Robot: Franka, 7 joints.
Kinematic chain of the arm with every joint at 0, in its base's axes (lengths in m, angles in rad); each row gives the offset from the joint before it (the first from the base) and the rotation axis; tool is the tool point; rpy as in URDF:
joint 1: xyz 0 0 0.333 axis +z
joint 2: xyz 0 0 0 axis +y
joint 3: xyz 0 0 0.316 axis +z
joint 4: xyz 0.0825 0 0 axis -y
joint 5: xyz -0.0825 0 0.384 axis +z
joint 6: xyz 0 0 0 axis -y
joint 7: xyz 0.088 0 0 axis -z
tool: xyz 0 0 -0.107 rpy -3.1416 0 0
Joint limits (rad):
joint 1: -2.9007..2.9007
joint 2: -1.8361..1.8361
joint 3: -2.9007..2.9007
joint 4: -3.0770..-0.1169
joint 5: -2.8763..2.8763
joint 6: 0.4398..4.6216
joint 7: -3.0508..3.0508
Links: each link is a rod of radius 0.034 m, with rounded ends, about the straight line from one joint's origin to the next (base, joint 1, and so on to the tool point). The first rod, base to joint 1, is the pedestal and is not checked.
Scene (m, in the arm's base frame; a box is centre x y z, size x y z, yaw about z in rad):
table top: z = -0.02
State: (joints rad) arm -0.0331 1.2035 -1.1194 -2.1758 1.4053 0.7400 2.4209
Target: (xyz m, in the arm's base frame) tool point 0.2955 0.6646 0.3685
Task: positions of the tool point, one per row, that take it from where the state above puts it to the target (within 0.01 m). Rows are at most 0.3 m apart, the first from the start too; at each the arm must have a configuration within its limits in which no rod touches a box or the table.
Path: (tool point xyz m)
1: 0.4209 -0.2128 0.0950
2: 0.5436 -0.0145 0.1119
3: 0.5708 0.2360 0.1631
4: 0.4833 0.4824 0.2500
5: 0.2955 0.6646 0.3685

